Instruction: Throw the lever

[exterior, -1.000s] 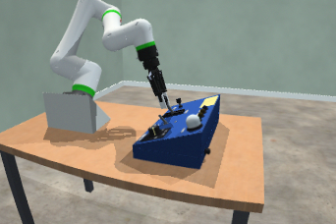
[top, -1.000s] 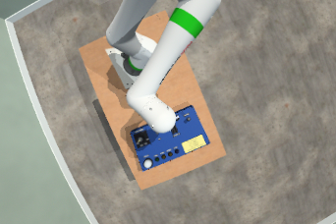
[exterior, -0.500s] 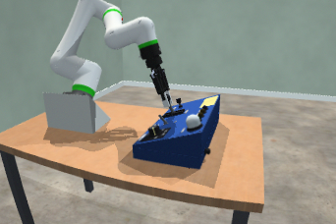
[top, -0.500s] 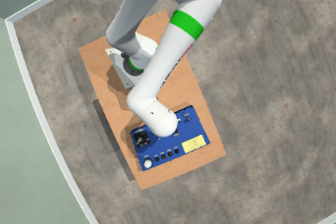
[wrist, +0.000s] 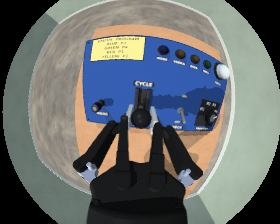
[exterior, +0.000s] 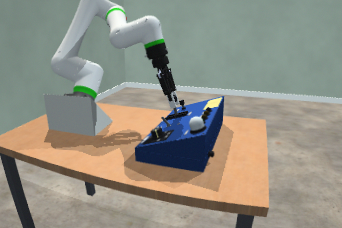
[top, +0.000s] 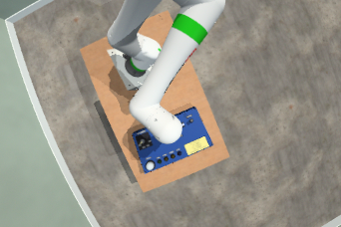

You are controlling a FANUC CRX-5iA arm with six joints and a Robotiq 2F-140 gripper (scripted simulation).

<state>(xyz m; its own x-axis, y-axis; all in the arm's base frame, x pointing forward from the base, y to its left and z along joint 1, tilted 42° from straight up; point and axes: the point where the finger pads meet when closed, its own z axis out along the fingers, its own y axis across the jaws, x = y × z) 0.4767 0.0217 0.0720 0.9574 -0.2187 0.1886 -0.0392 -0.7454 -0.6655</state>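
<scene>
Right now the black ball-topped lever is 40 mm below my hand and 10 mm ahead of it. Also, from my hand: small black toggle 120 mm to the left, 60 mm below, 20 mm ahead; blue sloped console 80 mm below, 70 mm to the right, 50 mm ahead.
</scene>
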